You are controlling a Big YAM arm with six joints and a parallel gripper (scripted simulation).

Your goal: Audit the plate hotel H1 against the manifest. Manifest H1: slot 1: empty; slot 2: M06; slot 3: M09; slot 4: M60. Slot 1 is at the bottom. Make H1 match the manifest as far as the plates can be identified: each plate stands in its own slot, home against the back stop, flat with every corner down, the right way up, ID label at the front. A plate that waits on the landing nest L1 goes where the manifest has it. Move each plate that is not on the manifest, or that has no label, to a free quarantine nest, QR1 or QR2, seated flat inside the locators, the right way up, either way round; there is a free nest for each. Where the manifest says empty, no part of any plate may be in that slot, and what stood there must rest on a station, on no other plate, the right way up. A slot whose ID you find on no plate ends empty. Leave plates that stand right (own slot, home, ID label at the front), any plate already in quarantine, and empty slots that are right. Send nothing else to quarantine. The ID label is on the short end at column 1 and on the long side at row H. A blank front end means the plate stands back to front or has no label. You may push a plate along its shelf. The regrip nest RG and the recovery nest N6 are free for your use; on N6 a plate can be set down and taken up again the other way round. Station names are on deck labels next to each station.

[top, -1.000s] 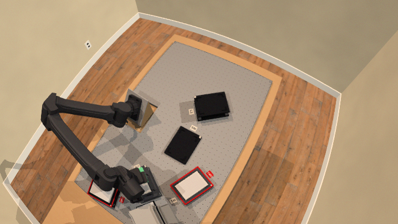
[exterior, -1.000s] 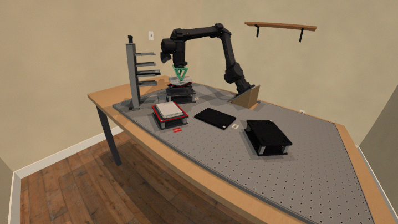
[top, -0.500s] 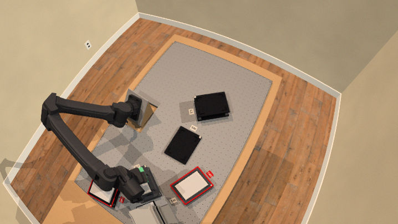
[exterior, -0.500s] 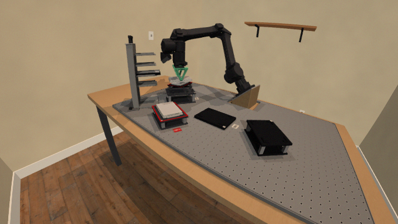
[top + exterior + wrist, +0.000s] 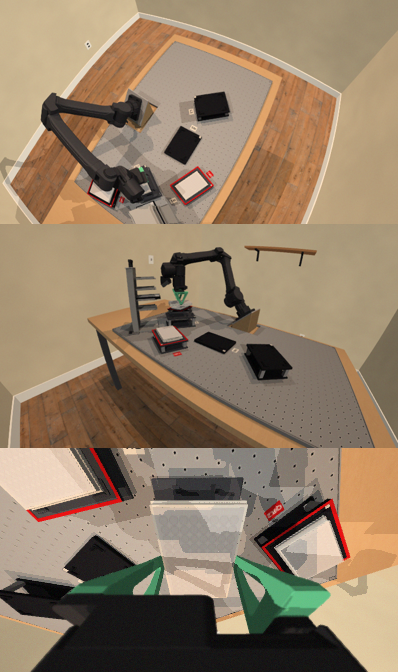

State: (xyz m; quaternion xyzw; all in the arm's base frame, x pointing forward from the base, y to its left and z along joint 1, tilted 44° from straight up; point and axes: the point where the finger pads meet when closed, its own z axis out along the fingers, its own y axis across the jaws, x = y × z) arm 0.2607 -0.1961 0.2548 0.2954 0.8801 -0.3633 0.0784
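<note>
My gripper is now 80 mm above the grey regrip nest. Round my hand: H1 deck label 160 mm ahead, 140 mm below, 10 mm to the left; dark plate 140 mm ahead, 100 mm to the right, 40 mm above; red-edged quarantine nest 170 mm behind, 160 mm to the right, 100 mm below.
</note>
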